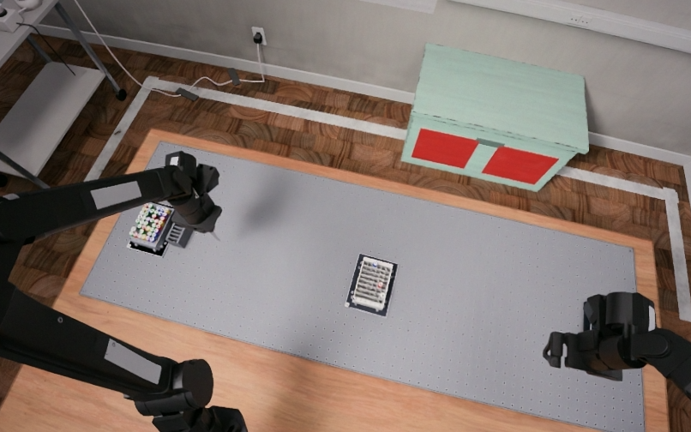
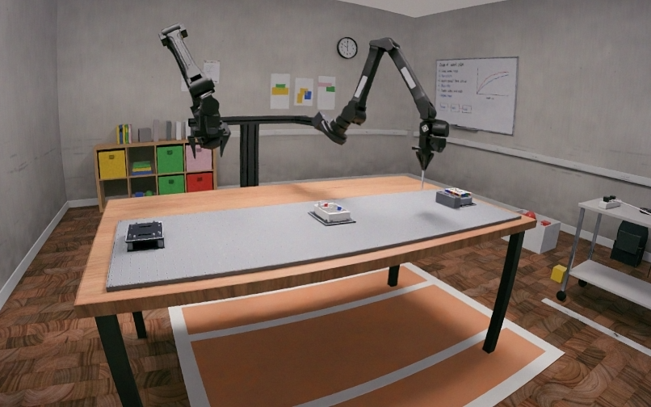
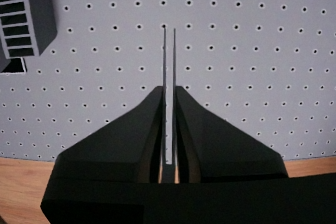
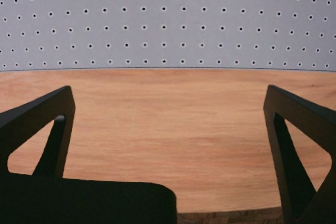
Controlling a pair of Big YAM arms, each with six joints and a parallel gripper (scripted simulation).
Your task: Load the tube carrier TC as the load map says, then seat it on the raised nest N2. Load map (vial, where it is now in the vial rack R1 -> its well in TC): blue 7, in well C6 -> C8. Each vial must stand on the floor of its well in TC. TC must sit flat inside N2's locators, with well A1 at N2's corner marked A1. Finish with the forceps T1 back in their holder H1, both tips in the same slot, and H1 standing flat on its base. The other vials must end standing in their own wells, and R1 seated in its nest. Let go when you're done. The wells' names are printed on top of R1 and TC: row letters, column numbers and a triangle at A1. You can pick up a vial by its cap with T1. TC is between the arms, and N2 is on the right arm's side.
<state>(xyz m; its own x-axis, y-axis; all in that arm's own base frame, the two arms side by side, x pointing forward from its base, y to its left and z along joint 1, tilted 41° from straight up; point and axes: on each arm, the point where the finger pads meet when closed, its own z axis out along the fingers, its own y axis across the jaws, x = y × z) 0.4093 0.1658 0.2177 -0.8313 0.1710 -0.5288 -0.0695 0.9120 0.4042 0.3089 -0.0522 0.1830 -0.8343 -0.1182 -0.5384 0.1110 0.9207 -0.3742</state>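
Right now the forceps T1 is 30 mm below my left hand. Also, from my left hand: dark nest N2: 80 mm ahead, 1120 mm to the right, 140 mm below; white tube carrier TC: 30 mm ahead, 440 mm to the right, 150 mm below; grey slotted holder H1: 20 mm ahead, 140 mm to the left, 150 mm below.
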